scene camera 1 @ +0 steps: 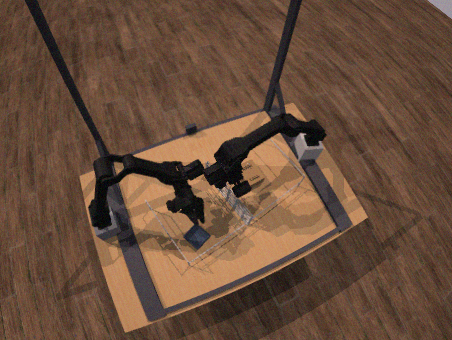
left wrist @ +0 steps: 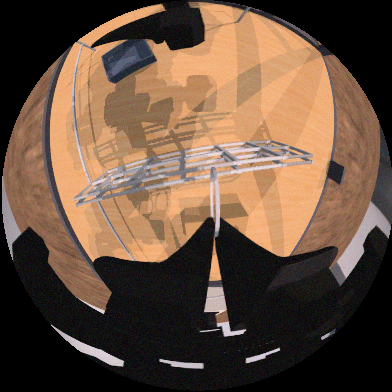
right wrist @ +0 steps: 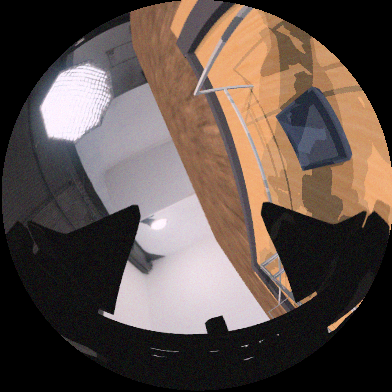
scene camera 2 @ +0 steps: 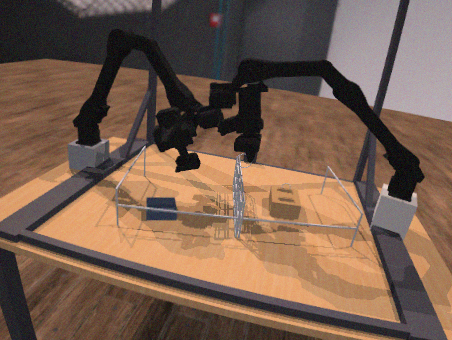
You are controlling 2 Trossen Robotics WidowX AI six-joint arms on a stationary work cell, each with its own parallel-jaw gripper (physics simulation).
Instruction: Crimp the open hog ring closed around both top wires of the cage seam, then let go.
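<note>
The cage seam is a grey wire grid standing upright at mid-table, with two top wires side by side. The pale, thin hog ring reaches from my left fingertips to the top wires in the left wrist view; whether its far end goes round both wires is unclear. My left gripper is shut on the ring's near end, above the seam. My right gripper is open and empty, to the left of the seam in the scene views, over the blue tray's side.
A blue tray lies left of the seam. A tan slotted block sits right of it. A thin raised wire rail runs along the near side. The right arm's wrist hangs close to the left arm.
</note>
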